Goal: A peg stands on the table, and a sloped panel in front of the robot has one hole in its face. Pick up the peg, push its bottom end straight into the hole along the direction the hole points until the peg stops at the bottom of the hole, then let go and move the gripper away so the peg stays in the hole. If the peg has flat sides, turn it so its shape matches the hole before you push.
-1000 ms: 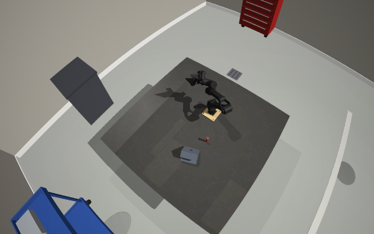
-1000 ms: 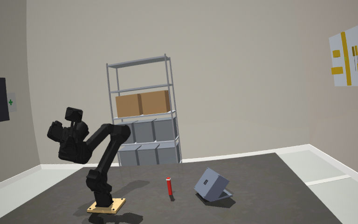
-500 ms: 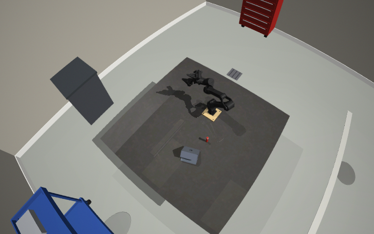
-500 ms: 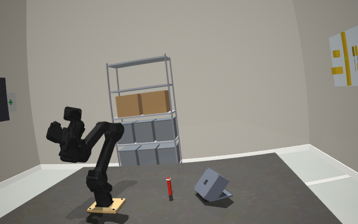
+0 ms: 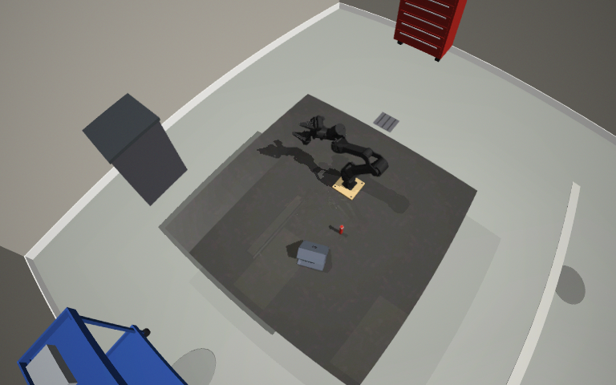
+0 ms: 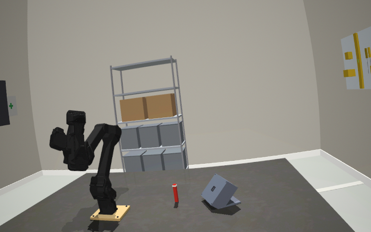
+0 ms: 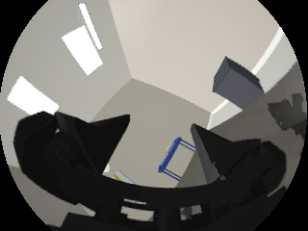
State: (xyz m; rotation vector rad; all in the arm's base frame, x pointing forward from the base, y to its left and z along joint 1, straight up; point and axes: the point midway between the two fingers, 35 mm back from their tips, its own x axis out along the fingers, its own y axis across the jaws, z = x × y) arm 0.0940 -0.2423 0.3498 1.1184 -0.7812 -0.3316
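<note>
Right now my gripper tip is 14 cm short of the red peg, 40 cm to the right of it and 32 cm above it. From my gripper tip the other things lie so: grey sloped panel: 32 cm ahead, 37 cm to the left, 33 cm below.
</note>
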